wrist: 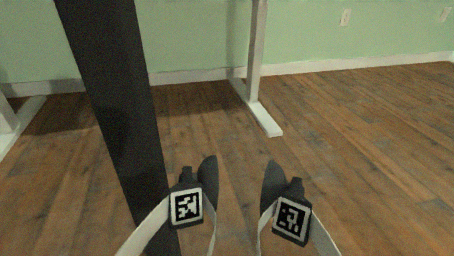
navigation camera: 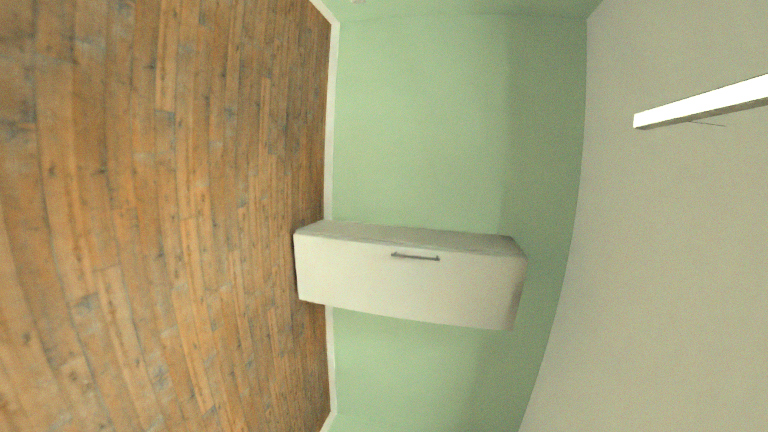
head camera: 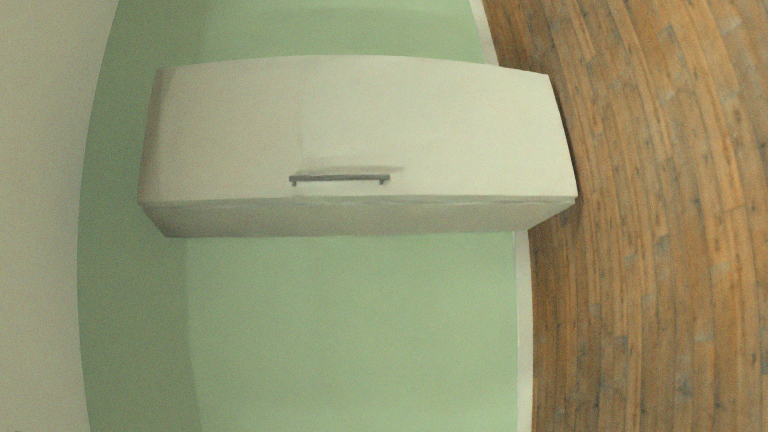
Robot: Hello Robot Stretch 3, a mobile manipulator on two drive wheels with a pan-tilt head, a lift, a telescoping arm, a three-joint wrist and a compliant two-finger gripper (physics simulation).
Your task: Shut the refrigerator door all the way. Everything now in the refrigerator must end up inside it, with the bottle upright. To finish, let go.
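Places are measured from the robot's base along level axes (x ahead, y left, z up), in metres.
Pixels of known places: gripper, fingertip midpoint: (wrist: 241, 175).
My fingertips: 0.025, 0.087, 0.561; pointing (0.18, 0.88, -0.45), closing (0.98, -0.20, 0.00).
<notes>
For each thing: its top centre in the pictures, then the offset to it from my fingertips, as dx, dy, dz. "*": a spot on its surface instead.
- dark bar handle at a spot on its surface: (head camera: 339, 177) (navigation camera: 415, 257) * +1.896, -0.333, +0.485
- white table leg at a spot on its surface: (wrist: 256, 55) * +0.243, +1.065, -0.250
The refrigerator (head camera: 225, 123) (navigation camera: 354, 279) is a tall white box against the green wall, shown sideways in the head and navigation views. Its door carries a dark bar handle (head camera: 339, 177) (navigation camera: 415, 256) near one long edge. The door looks flush or almost flush with the body; a thin dark line runs along its edge, and I cannot tell whether a small gap is there. The bottle and other contents are hidden. My gripper (wrist: 241, 175) is open and empty above the wooden floor in the wrist view, away from the refrigerator, which does not show there.
A white table leg (wrist: 256, 55) with a flat foot (wrist: 266, 120) stands by the wall in the wrist view, and another white foot (wrist: 22, 120) is at its left. A dark post (wrist: 122, 110) crosses that view. A lamp (navigation camera: 703, 102) hangs at the ceiling.
</notes>
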